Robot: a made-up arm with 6 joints.
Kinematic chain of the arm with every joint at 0, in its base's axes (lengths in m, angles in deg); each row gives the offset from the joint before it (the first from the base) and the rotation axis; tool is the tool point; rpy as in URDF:
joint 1: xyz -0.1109 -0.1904 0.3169 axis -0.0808 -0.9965 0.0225
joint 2: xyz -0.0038 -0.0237 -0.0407 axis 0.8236 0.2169 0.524
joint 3: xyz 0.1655 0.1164 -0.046 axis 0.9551 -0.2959 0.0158
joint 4: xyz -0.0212 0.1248 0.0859 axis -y
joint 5: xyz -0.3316 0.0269 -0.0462 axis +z
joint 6: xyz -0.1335 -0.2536 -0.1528 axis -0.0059 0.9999 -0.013
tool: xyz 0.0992 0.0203 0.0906 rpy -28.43 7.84 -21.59
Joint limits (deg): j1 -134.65..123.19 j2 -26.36..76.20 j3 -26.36..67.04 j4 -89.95..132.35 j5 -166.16..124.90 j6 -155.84..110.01
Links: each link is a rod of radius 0.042 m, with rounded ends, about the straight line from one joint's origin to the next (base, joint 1, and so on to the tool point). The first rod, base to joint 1, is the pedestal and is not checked.
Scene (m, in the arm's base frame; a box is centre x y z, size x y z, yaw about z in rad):
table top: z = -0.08
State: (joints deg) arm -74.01 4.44 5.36 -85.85 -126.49 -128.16
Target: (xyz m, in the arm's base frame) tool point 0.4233 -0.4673 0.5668
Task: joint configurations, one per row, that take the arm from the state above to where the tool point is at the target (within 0.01 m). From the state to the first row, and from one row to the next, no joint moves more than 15 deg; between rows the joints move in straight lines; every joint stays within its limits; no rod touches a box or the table.
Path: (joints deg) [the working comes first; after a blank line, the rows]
Joints at the target: -73.61 35.21 38.04 -87.93 -107.62 -129.46
Straight joint move there: clear.

1: -73.88 14.70 16.25 -86.54 -120.20 -128.59
2: -73.74 24.95 27.15 -87.24 -113.91 -129.03
3: -73.61 35.21 38.04 -87.93 -107.62 -129.46

